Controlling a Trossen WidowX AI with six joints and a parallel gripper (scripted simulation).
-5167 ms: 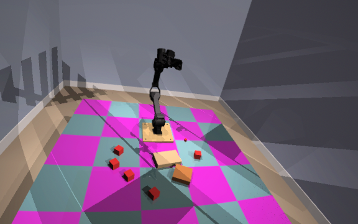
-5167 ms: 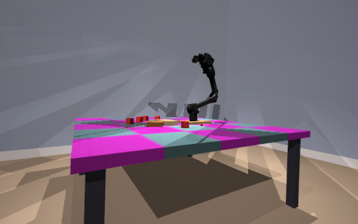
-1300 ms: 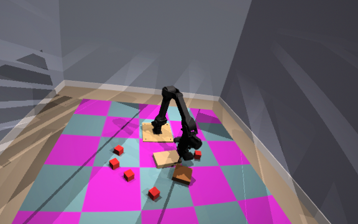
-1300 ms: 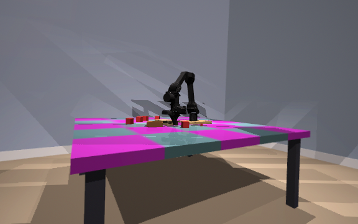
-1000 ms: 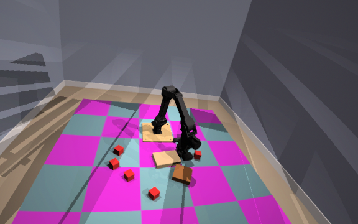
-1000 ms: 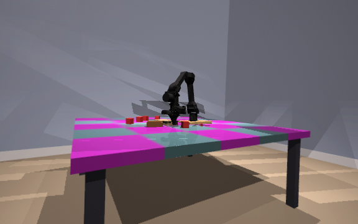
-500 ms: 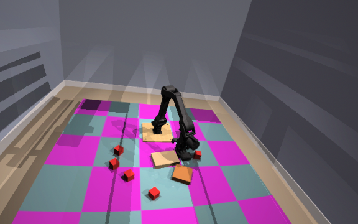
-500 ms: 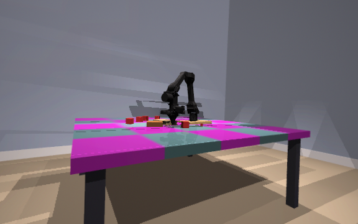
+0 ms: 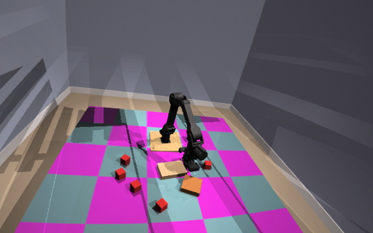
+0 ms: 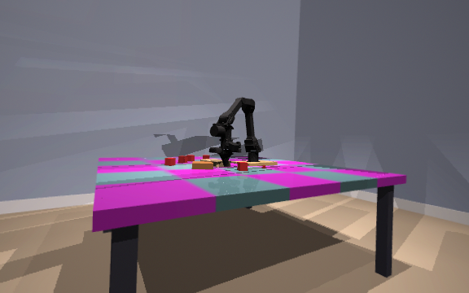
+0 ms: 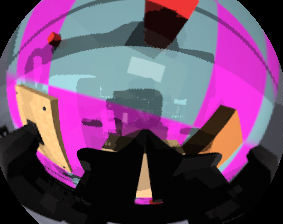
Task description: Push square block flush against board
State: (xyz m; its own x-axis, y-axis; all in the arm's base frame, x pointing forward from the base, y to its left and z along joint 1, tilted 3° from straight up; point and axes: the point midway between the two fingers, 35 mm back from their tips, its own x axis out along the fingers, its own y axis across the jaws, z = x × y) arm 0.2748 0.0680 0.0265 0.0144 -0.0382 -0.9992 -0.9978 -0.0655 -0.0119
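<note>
Now: gripper tip 10 mm short of the tan board, 90 mm to the left of it and 10 mm below it. Round my gripper tip: square block (130 mm ahead, 10 mm to the right, 10 mm above).
</note>
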